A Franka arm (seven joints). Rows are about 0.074 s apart.
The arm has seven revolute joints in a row. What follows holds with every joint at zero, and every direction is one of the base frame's. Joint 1 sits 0.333 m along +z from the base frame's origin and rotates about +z. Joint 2 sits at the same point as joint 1 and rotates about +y. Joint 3 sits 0.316 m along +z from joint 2 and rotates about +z. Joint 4 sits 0.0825 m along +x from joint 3 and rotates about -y. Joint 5 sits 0.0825 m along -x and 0.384 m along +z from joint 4 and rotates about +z. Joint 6 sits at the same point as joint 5 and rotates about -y. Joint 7 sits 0.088 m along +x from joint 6 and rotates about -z. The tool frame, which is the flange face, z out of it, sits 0.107 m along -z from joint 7; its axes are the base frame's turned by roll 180, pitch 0 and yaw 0 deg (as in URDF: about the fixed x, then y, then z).
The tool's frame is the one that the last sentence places.
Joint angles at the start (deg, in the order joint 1, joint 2, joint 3, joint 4, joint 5, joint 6, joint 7): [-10.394, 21.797, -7.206, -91.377, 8.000, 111.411, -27.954]
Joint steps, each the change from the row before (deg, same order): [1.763, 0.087, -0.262, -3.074, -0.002, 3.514, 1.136]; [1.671, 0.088, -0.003, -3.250, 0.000, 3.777, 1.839]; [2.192, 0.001, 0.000, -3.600, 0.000, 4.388, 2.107]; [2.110, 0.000, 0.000, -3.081, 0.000, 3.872, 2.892]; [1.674, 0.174, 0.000, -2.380, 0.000, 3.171, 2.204]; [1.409, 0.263, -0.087, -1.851, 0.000, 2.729, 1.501]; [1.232, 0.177, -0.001, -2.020, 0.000, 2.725, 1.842]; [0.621, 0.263, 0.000, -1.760, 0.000, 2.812, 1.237]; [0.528, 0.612, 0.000, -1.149, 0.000, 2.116, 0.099]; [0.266, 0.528, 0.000, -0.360, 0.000, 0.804, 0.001]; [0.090, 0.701, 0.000, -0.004, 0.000, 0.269, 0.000]
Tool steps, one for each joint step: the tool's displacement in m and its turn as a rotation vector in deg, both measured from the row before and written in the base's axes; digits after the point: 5 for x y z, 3 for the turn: [0.00063, 0.01617, -0.02081, -0.396, -0.155, -0.036]; [-0.00077, 0.01778, -0.02166, -0.346, -0.204, -0.606]; [-0.00179, 0.02346, -0.02212, -0.452, -0.532, -0.394]; [-0.00274, 0.02252, -0.01828, -0.377, -0.524, -1.182]; [-0.00305, 0.01764, -0.01543, -0.306, -0.429, -0.838]; [-0.00277, 0.01374, -0.01269, -0.320, -0.489, -0.419]; [-0.00449, 0.01258, -0.01280, -0.236, -0.403, -0.854]; [-0.00427, 0.00575, -0.01136, -0.297, -0.698, -0.842]; [-0.00296, 0.00491, -0.01151, -0.305, -0.322, 0.274]; [-0.00110, 0.00253, -0.00693, -0.140, 0.095, 0.212]; [-0.00043, 0.00082, -0.00707, -0.083, 0.439, 0.079]
